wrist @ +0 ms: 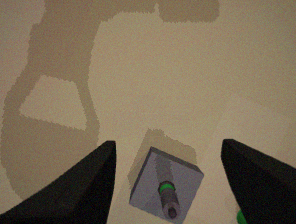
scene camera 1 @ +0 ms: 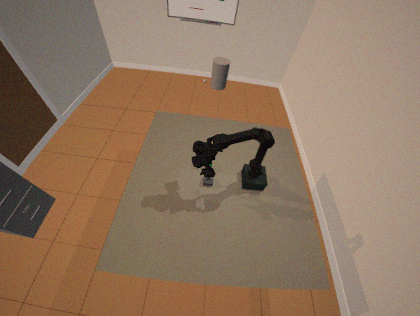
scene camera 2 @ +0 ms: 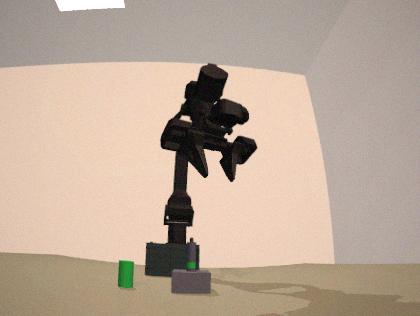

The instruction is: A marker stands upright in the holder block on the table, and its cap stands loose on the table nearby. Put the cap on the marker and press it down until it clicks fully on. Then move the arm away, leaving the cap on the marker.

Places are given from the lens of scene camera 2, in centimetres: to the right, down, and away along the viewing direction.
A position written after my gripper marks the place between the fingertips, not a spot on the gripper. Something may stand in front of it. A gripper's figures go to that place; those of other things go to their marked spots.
my gripper (scene camera 2: 219,178): 2, 4, 41
grey holder block (scene camera 2: 198,283): -2, 21, 37
